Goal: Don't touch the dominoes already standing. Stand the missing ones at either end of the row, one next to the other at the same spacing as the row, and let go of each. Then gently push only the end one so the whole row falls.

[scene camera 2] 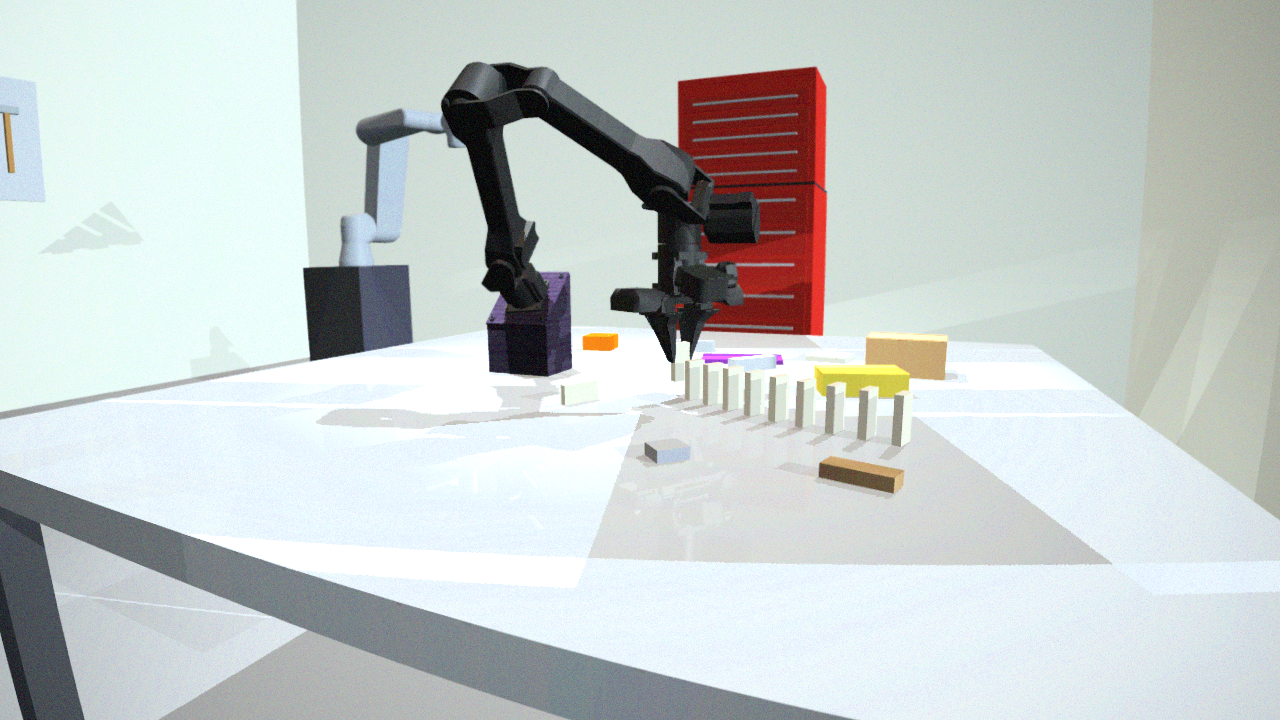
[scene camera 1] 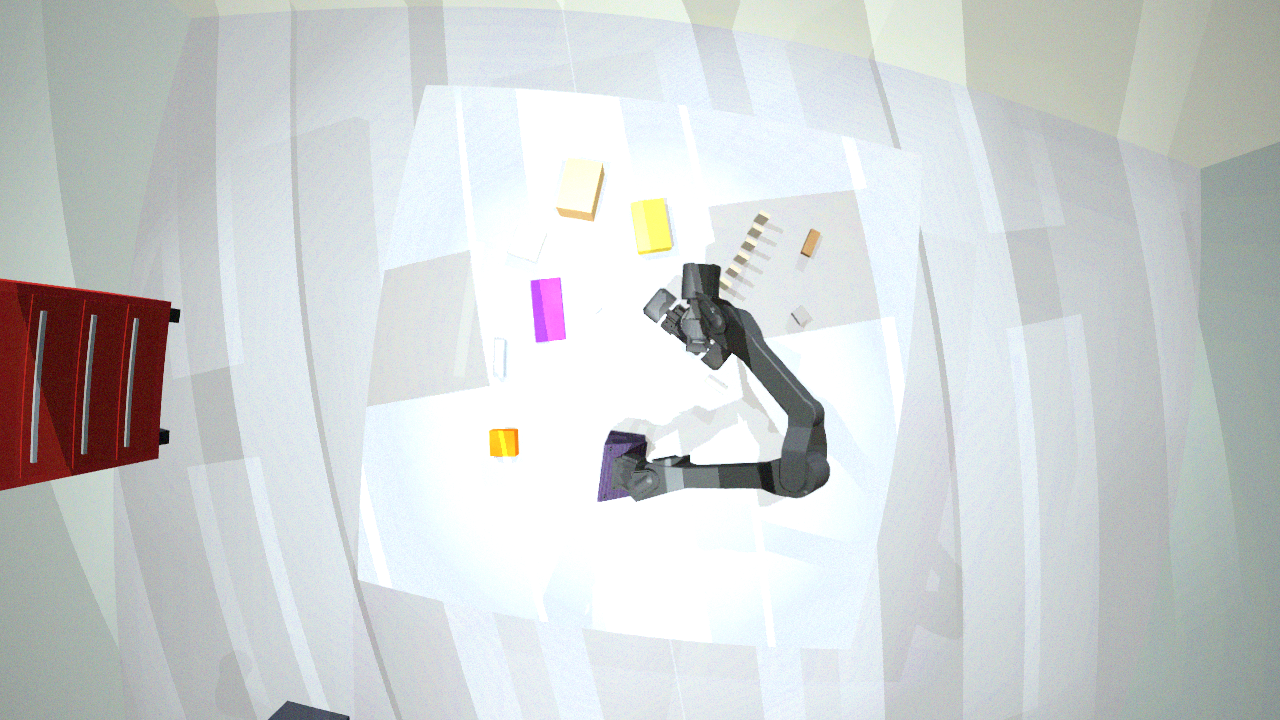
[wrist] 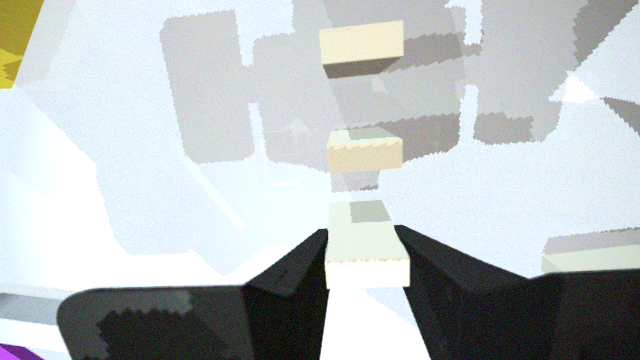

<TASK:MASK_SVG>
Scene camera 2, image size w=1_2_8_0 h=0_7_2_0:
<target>my gripper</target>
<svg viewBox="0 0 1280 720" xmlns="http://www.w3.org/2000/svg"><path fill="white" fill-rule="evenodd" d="M658 244L658 252L652 252L652 260L658 260L658 283L652 283L652 288L615 288L610 297L610 309L645 315L670 363L675 363L676 326L679 320L681 342L690 342L690 360L692 360L699 336L706 321L713 314L720 311L720 309L713 308L713 302L726 303L729 306L744 305L744 291L738 284L739 276L736 264L720 261L717 266L706 265L705 259L708 259L708 252L701 252L701 244Z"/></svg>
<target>cream domino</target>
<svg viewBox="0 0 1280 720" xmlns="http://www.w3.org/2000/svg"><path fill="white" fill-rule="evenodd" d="M598 380L592 379L561 384L561 404L570 405L597 400Z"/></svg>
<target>yellow block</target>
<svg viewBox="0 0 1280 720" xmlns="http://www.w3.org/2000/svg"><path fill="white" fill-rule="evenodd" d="M814 364L816 390L822 397L826 397L827 385L836 382L846 383L845 397L859 396L860 390L868 386L879 387L878 397L894 397L894 394L902 390L909 391L910 374L895 365Z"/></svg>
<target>tan box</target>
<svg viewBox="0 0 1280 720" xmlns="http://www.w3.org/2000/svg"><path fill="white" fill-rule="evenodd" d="M866 336L865 365L895 365L910 374L910 379L945 379L947 336L889 334L884 332L870 332Z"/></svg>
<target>grey block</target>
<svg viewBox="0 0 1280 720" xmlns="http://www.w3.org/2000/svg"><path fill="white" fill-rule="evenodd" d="M691 447L677 438L644 442L645 455L656 464L691 460Z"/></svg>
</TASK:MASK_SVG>
